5 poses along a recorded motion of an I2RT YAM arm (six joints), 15 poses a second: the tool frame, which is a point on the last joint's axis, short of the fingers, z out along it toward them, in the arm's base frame.
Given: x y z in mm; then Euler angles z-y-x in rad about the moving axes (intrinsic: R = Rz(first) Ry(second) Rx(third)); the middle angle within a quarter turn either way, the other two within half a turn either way.
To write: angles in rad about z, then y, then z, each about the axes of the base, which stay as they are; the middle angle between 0 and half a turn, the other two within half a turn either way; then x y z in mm. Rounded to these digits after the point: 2 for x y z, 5 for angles.
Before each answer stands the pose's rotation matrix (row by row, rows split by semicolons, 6 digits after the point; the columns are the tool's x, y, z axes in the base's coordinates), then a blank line. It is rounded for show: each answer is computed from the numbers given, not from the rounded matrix.
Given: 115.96, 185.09, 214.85, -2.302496, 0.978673, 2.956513
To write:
-0.372902 -0.833354 0.408000; -0.415267 0.543113 0.729782; -0.829757 0.102709 -0.548592

0.12316, 2.15148, 1.06102, 115.96, 185.09, 214.85
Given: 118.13, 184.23, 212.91, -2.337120, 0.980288, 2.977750
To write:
-0.386124 -0.804777 0.450824; -0.401143 0.586589 0.703561; -0.830658 0.090817 -0.549327

0.10890, 2.15235, 1.00093, 118.13, 184.23, 212.91
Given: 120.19, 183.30, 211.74, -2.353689, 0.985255, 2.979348
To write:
-0.389803 -0.794522 0.465606; -0.391761 0.600638 0.696963; -0.833413 0.089272 -0.545393

0.10671, 2.14765, 0.98184, 120.19, 183.30, 211.74
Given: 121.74, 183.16, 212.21, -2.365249, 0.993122, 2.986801
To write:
-0.389615 -0.784449 0.482535; -0.382623 0.614452 0.689962; -0.837735 0.084191 -0.539548

0.10016, 2.14070, 0.96050, 121.74, 183.16, 212.21
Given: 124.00, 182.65, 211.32, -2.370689, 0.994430, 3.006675
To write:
-0.390905 -0.771346 0.502215; -0.379734 0.632181 0.675389; -0.838448 0.073305 -0.540028

0.08721, 2.14127, 0.93141, 124.00, 182.65, 211.32
